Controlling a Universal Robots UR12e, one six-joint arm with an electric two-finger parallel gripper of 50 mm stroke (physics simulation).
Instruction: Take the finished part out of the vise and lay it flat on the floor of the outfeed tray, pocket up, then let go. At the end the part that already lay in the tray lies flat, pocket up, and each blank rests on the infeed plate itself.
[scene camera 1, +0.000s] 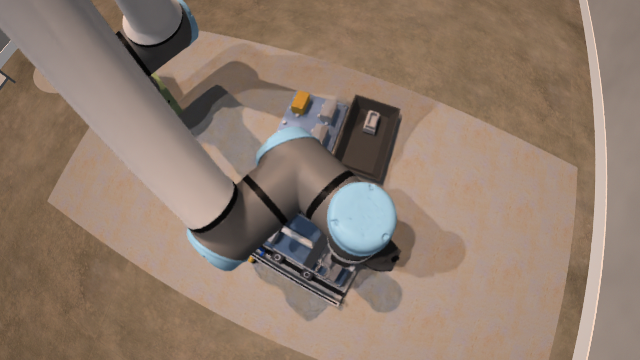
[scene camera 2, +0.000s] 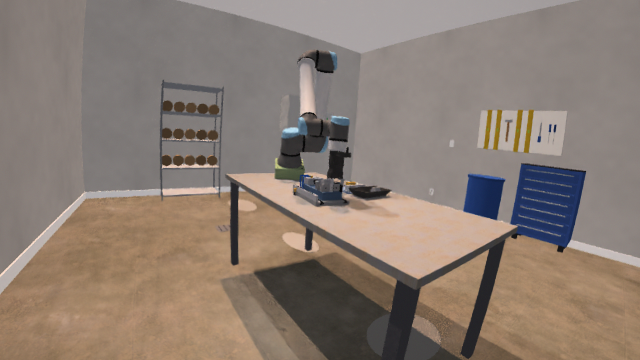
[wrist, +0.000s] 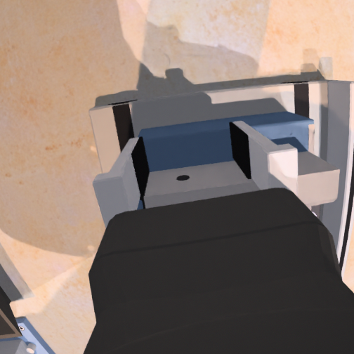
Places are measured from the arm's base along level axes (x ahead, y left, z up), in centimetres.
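Where they show: gripper, between the fingertips: (scene camera 2: 336, 191); arm's base, origin of its link: (scene camera 2: 289, 163).
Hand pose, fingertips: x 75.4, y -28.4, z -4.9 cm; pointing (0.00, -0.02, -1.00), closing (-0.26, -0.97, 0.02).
Each offset is from my fingertips to the centre of the thing.
My gripper (wrist: 188, 147) (scene camera 2: 335, 176) is open, low over the vise @[dx -12.5, dy +0.7, dz -1.1 cm] (scene camera 1: 303, 240) (scene camera 2: 325, 194) (wrist: 190, 145). In the wrist view its fingers stand apart over a grey jaw block (wrist: 215, 177) with a dark hole. The finished part cannot be made out; the gripper body and wrist cover the middle of the vise. A small pale part @[dx -2.0, dy +39.0, dz -3.1 cm] (scene camera 1: 371, 122) lies flat, pocket up, in the dark outfeed tray (scene camera 1: 367, 155) (scene camera 2: 370, 194). An orange blank @[dx -23.6, dy +40.9, dz -3.5 cm] (scene camera 1: 300, 102) and two grey blanks @[dx -14.8, dy +39.8, dz -3.5 cm] (scene camera 1: 328, 111) @[dx -15.7, dy +30.9, dz -3.5 cm] (scene camera 1: 320, 132) are on the blue infeed plate @[dx -19.3, dy +35.8, dz -5.7 cm] (scene camera 1: 309, 120); their exact seating is unclear.
The tray stands beside the infeed plate, and the arm partly overhangs the plate in the first scene view. The tray's corner and the plate's edge (wrist: 37, 336) show at the lower left of the wrist view. The vise's long side rail stands at the right there.
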